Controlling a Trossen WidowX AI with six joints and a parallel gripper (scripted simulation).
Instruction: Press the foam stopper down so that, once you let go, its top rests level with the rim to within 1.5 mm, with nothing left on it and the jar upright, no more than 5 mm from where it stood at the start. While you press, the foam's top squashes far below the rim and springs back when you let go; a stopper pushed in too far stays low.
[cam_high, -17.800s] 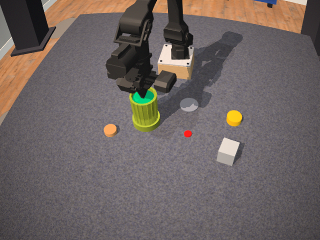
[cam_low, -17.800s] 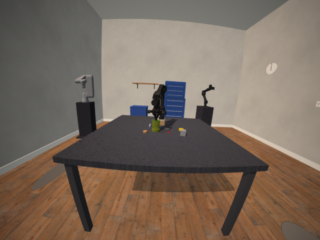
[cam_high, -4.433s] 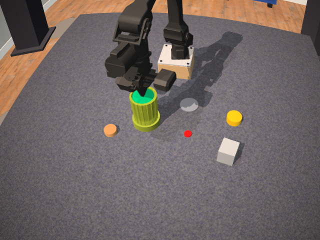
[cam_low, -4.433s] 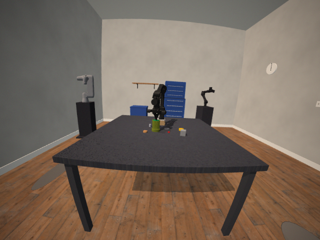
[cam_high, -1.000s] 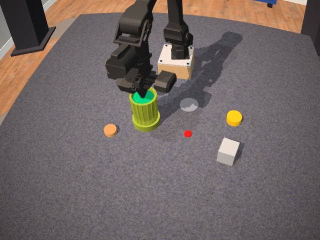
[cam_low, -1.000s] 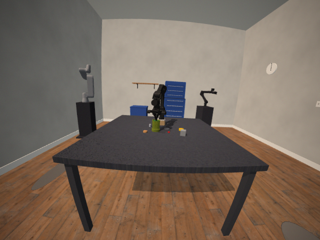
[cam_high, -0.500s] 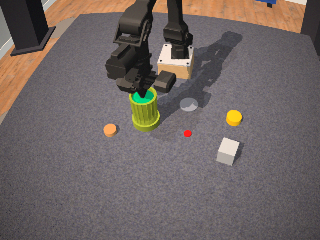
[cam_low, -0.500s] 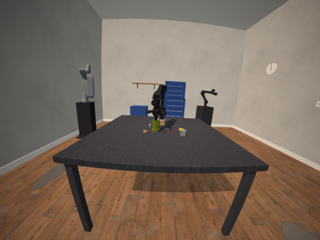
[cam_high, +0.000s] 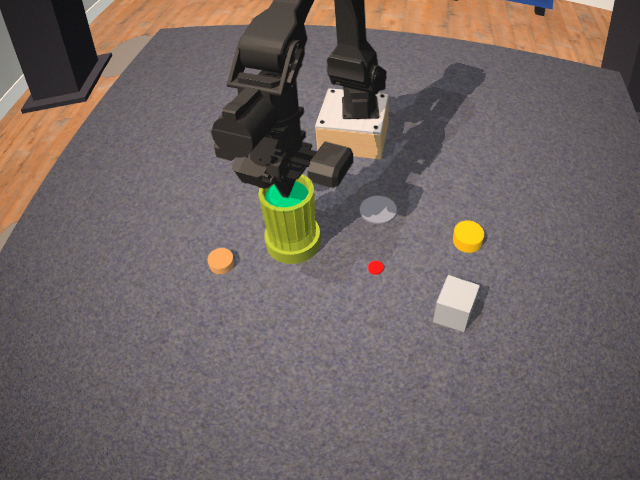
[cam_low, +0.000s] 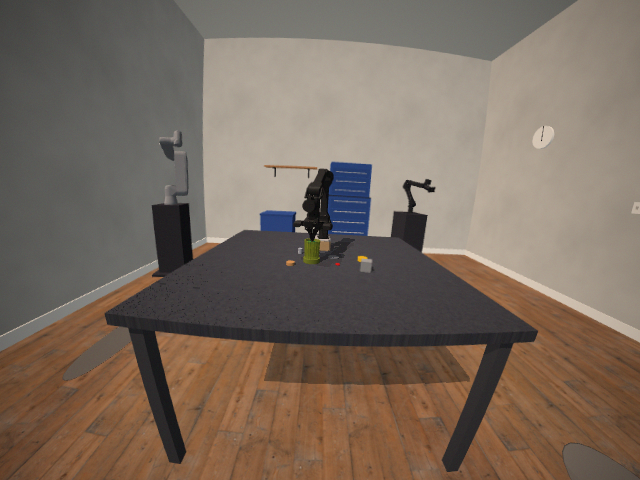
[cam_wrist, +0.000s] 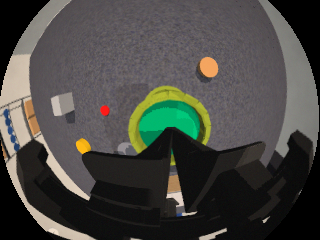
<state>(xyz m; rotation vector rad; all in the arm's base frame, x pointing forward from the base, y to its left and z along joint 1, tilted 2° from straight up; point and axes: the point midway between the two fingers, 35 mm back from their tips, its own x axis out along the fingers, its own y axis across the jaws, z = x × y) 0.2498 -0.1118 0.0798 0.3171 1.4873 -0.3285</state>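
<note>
My gripper is now 5 cm above the green foam stopper. The rest, counted from my hand: red dot: 6 cm ahead, 12 cm to the left, 13 cm below; grey disc: 6 cm behind, 13 cm to the left, 13 cm below; orange disc: 4 cm ahead, 11 cm to the right, 13 cm below.
</note>
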